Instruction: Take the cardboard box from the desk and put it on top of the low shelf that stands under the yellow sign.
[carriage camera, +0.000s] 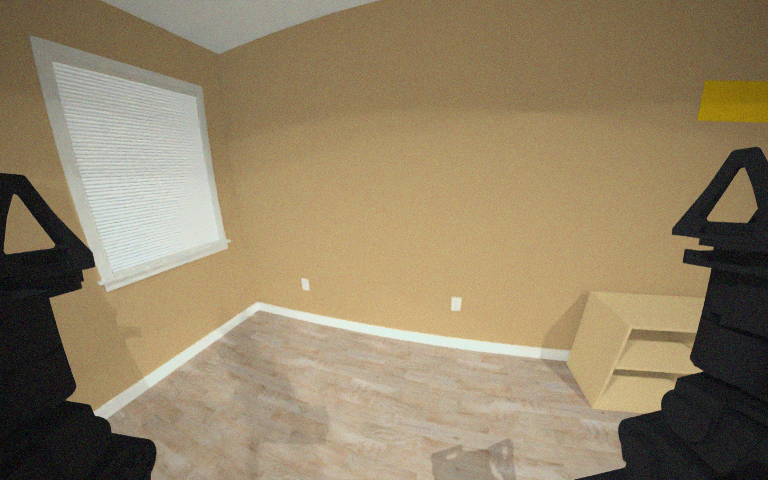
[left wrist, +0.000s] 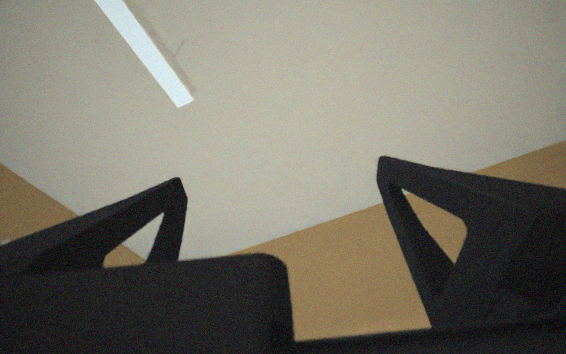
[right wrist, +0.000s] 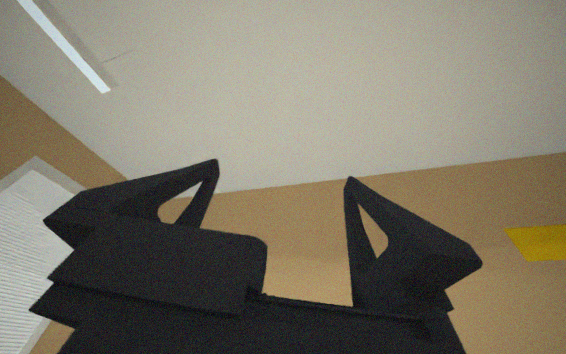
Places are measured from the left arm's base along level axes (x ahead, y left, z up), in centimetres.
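Pixels of known places: left gripper, fingertip midpoint: (left wrist: 280, 178); right gripper, fingertip midpoint: (right wrist: 281, 174).
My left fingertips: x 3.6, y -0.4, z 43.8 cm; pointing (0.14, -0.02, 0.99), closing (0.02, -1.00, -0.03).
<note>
Behind a point stands the place of what it marks.
The yellow sign (carriage camera: 736, 101) @[x 85.3, y -224.8, z 85.2 cm] (right wrist: 542, 243) @[x 86.7, y -220.9, z 84.6 cm] is on the wall at the right edge of the carriage view and of the right wrist view. Below it in the carriage view stands the low wooden shelf (carriage camera: 601, 350) @[x 75.2, y -160.0, z -54.3 cm], partly hidden behind my right arm. The cardboard box and the desk do not show in these views. My left gripper (left wrist: 280, 178) @[x 3.6, y -0.4, z 43.8 cm] is open and empty, raised and pointing up toward the ceiling. My right gripper (right wrist: 281, 174) @[x 4.0, y -67.2, z 44.1 cm] is open and empty, also raised, with ceiling and wall behind its fingers. In the carriage view both stand at the picture's sides, away from the shelf.
A window (carriage camera: 138, 169) @[x 121.9, y 123.4, z 56.3 cm] (right wrist: 35, 250) @[x 133.6, y 119.7, z 64.0 cm] with blinds is in the left wall. The back wall has two white outlets (carriage camera: 305, 284) @[x 169.5, y 36.4, z -49.7 cm] (carriage camera: 455, 303) @[x 129.5, y -86.6, z -48.9 cm] above a white baseboard (carriage camera: 396, 333) @[x 142.7, y -43.7, z -84.2 cm]. Shadows fall on the wood floor (carriage camera: 368, 396) @[x 89.0, y -22.1, z -89.8 cm]. A ceiling lamp (left wrist: 150, 55) @[x 17.2, y 32.3, z 117.9 cm] (right wrist: 65, 45) @[x 12.9, y 33.4, z 118.0 cm] hangs above.
</note>
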